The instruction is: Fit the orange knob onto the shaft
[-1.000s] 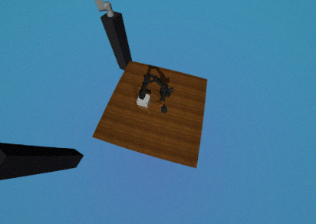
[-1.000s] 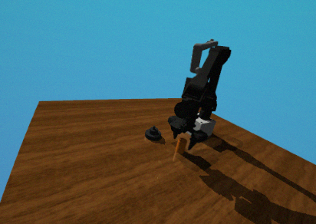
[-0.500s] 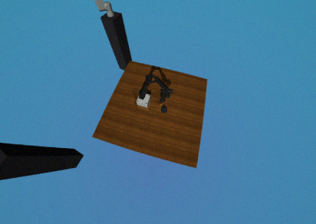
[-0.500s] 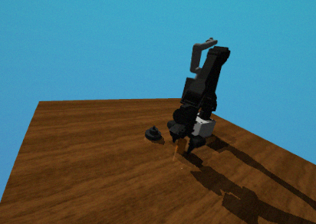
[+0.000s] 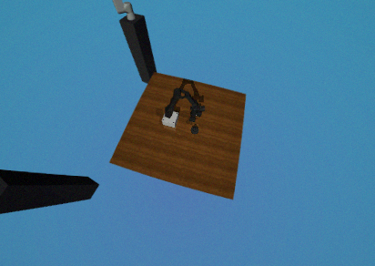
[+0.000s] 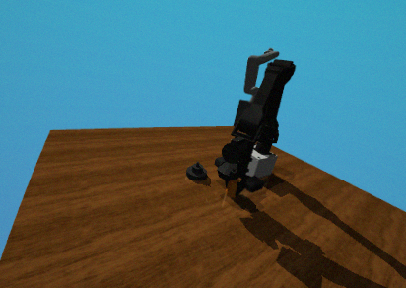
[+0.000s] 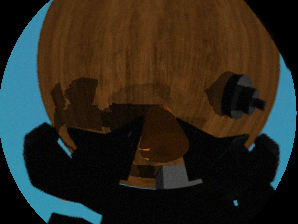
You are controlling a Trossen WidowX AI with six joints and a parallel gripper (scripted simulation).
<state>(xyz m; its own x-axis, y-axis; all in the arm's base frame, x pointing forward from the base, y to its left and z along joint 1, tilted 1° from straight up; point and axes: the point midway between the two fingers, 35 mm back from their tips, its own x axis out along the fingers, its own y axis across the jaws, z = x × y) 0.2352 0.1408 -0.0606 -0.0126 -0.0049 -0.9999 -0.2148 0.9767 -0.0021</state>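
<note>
Now: gripper tip 14 cm to the left of the round dark pedestal, 9 cm short of it and 2 cm below it. The rest, counted from my gripper tip: orange knob: 2 cm above.
</note>
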